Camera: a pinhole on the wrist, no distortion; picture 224 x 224 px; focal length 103.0 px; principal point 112.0 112.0 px. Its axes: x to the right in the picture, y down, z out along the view. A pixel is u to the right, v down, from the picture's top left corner.
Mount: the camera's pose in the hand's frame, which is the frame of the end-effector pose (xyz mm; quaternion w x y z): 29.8 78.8 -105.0 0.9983 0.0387 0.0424 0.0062
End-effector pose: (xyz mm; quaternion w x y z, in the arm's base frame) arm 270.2 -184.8 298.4 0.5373 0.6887 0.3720 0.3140
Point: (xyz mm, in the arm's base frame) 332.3 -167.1 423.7
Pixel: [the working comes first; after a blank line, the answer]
In the camera's frame: 12.7 60.4 116.6

123.2 165.4
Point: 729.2 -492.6 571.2
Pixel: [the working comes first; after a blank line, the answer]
In the camera's frame: -84.9 356.7 550.1

96.1 178.8
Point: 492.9 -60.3 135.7
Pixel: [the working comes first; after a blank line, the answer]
In the camera's frame: 161.5 -196.9 294.8

168.4 43.2
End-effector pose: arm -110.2 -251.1 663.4 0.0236 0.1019 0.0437 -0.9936
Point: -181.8 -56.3 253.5
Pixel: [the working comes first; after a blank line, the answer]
In the camera's frame: 137.6 -266.5 -267.8

behind the camera
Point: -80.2 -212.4 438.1
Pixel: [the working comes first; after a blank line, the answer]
In the camera's frame: -5.5 -106.4 -117.3

behind the camera
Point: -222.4 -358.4 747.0
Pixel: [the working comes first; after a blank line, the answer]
In the camera's frame: 48.5 31.2 222.0

134.5 126.5
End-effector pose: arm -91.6 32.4 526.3 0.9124 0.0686 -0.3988 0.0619
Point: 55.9 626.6 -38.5
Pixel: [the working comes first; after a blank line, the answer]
In the camera's frame: -262.7 401.5 -541.6

behind the camera
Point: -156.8 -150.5 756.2
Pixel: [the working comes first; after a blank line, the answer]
In the camera's frame: 52.4 -204.0 361.1

127.0 53.8
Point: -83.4 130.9 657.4
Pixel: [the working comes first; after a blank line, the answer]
In the camera's frame: 63.8 39.0 173.6

149.9 135.2
